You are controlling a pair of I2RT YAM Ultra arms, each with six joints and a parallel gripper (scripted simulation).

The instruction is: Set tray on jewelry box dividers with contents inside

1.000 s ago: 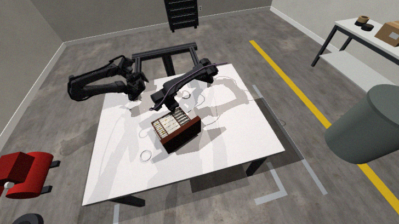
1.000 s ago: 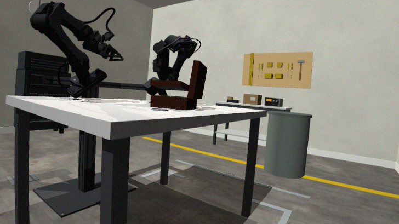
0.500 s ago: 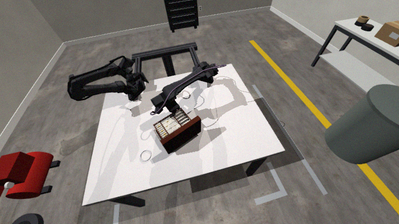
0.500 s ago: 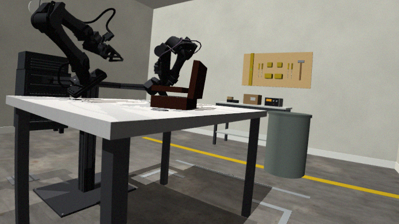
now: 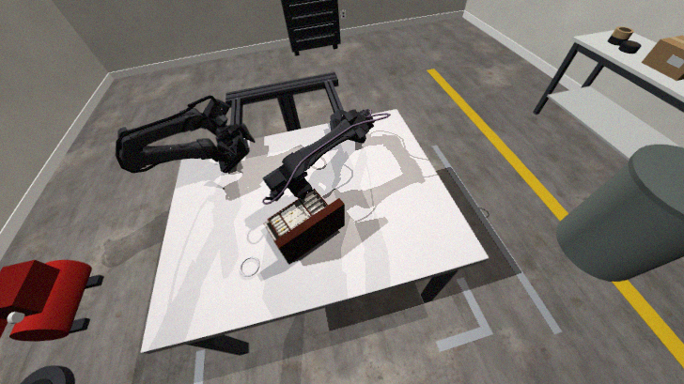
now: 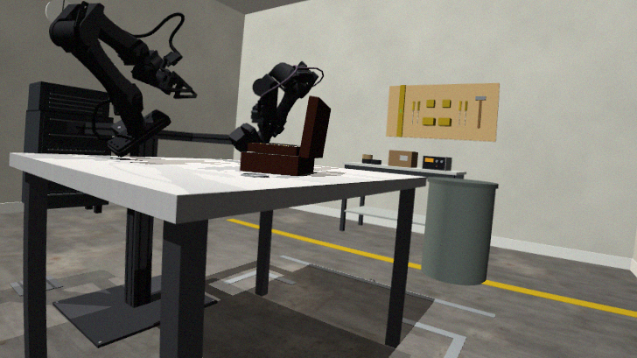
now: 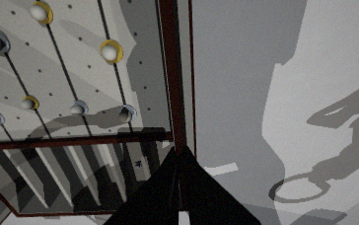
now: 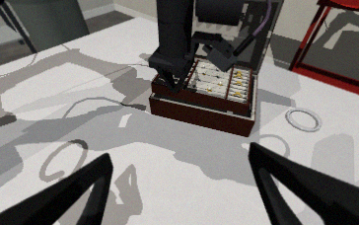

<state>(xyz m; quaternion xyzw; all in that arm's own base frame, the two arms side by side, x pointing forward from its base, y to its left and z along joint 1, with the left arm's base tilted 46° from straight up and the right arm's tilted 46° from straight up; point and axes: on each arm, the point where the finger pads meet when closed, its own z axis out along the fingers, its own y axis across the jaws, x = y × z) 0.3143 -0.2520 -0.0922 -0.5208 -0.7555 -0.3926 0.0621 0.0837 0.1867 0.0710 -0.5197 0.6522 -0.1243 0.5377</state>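
Note:
My left gripper is now 110 mm short of the dark red jewelry box, 20 mm to the left of it and 20 mm below it. From my left hand the other things lie so: tray (90 mm ahead, 20 mm to the right, 20 mm below).

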